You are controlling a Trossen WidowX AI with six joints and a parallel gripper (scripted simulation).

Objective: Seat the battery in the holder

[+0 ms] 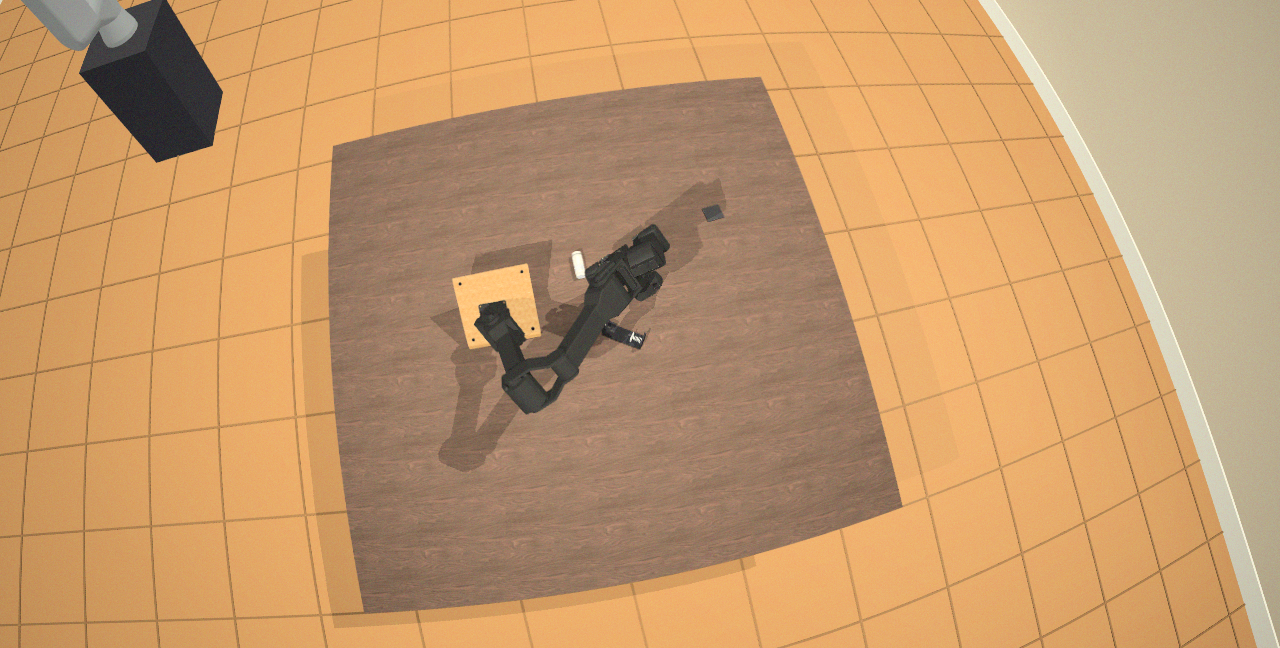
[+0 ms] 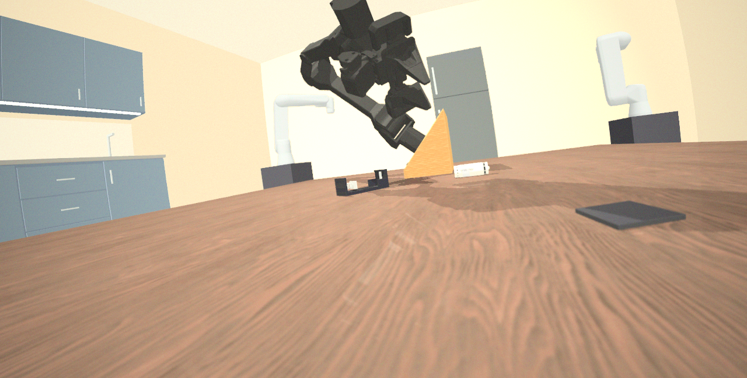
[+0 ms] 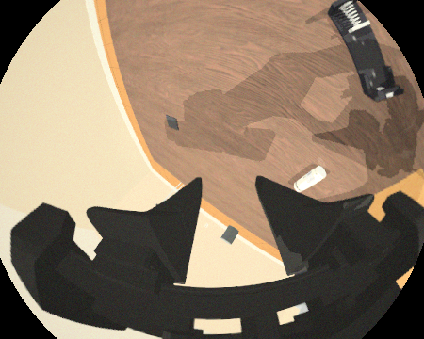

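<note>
Right now my gripper tip is 120 mm past the battery, 120 mm above it and 50 mm to the right of it. From my gripper tip the other things lie so: dark flat square (240 mm ahead, 130 mm to the left, 130 mm below).
</note>
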